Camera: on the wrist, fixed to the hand. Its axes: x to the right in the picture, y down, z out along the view.
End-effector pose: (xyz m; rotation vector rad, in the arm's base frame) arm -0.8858 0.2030 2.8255 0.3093 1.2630 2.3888
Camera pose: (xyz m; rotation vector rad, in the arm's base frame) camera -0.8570 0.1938 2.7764 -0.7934 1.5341 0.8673
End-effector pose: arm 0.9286 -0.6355 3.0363 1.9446 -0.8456 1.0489
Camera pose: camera 0.9419 -0.5884 3.0059 1.9045 1.1160 0.7345
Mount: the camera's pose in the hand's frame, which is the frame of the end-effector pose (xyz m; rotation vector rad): -0.0298 -0.0434 -0.0234 0.5788 0.4683 -1.4213
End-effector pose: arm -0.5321 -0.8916 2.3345 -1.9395 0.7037 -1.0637
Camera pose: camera -0.5631 -0.8549 2.3663 -1.4884 -0.9195 -2.2379
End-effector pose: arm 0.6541 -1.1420 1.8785 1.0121 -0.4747 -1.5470
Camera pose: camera 0.6461 -1.0977 1.8425 -2.1383 -0.2508 2.0365
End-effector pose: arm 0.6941 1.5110 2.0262 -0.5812 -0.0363 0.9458
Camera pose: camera 0.7155 1.4581 2.0339 -0.1111 0.2176 -0.5742
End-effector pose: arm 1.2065 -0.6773 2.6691 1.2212 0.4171 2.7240
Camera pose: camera 1.2090 -0.6473 2.6200 0.0496 1.4625 1.5469
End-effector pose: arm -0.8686 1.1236 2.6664 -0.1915 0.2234 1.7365
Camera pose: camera -0.8206 1.0966 2.6495 -0.2357 0.7078 0.1641
